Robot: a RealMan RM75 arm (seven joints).
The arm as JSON. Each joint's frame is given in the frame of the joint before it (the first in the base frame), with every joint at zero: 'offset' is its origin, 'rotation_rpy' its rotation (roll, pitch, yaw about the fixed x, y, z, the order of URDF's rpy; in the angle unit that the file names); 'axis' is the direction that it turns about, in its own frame. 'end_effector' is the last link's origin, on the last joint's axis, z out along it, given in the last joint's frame.
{
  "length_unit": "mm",
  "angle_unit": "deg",
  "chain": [
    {
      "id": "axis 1",
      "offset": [
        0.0,
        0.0,
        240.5
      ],
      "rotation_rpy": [
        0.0,
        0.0,
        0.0
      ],
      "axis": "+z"
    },
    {
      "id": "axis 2",
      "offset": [
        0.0,
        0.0,
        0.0
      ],
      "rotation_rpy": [
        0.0,
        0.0,
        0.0
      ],
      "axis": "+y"
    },
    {
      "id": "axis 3",
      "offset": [
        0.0,
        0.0,
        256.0
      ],
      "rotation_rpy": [
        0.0,
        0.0,
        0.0
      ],
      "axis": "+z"
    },
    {
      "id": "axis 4",
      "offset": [
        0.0,
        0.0,
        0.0
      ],
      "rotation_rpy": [
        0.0,
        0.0,
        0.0
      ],
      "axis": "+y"
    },
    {
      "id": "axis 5",
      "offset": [
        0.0,
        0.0,
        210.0
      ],
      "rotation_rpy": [
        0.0,
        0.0,
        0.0
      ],
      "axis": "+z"
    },
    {
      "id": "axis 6",
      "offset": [
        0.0,
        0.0,
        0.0
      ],
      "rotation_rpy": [
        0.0,
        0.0,
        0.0
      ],
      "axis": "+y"
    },
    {
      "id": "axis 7",
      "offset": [
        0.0,
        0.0,
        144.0
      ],
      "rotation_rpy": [
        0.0,
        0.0,
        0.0
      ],
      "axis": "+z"
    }
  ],
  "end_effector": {
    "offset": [
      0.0,
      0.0,
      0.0
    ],
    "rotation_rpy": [
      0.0,
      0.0,
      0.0
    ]
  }
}
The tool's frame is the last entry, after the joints.
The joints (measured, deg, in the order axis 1, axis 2, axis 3, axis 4, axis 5, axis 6, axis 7), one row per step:
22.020, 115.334, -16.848, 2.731, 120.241, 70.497, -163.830
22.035, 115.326, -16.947, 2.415, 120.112, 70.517, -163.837
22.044, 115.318, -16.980, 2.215, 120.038, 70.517, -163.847
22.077, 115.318, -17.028, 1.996, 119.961, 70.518, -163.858
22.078, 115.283, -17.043, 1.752, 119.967, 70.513, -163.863
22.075, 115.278, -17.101, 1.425, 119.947, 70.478, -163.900
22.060, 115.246, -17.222, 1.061, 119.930, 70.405, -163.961
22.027, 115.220, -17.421, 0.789, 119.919, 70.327, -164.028
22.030, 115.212, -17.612, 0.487, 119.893, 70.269, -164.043
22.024, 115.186, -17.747, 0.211, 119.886, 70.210, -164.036
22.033, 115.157, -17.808, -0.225, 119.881, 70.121, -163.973
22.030, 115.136, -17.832, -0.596, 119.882, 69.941, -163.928
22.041, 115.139, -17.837, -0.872, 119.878, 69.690, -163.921
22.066, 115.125, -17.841, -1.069, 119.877, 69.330, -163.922
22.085, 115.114, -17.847, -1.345, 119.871, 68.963, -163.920
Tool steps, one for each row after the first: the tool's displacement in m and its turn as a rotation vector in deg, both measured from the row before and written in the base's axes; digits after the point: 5 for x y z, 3 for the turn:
-0.00022, 0.00063, 0.00100, -0.027, -0.356, 0.218
-0.00007, 0.00040, 0.00072, 0.009, -0.220, 0.110
-0.00023, 0.00058, 0.00070, 0.000, -0.236, 0.147
0.00020, 0.00044, 0.00133, 0.119, -0.245, 0.065
0.00013, 0.00050, 0.00127, 0.074, -0.341, 0.086
0.00030, 0.00051, 0.00149, 0.033, -0.439, 0.075
0.00028, 0.00024, 0.00088, -0.076, -0.387, 0.059
-0.00002, 0.00052, 0.00087, -0.063, -0.346, 0.126
0.00015, 0.00044, 0.00106, -0.005, -0.293, 0.079
0.00025, 0.00079, 0.00192, 0.124, -0.347, 0.081
0.00052, 0.00059, 0.00155, 0.084, -0.284, -0.049
0.00052, 0.00050, 0.00089, 0.009, -0.213, -0.132
0.00074, 0.00049, 0.00057, -0.067, -0.165, -0.239
0.00078, 0.00057, 0.00088, -0.038, -0.226, -0.227

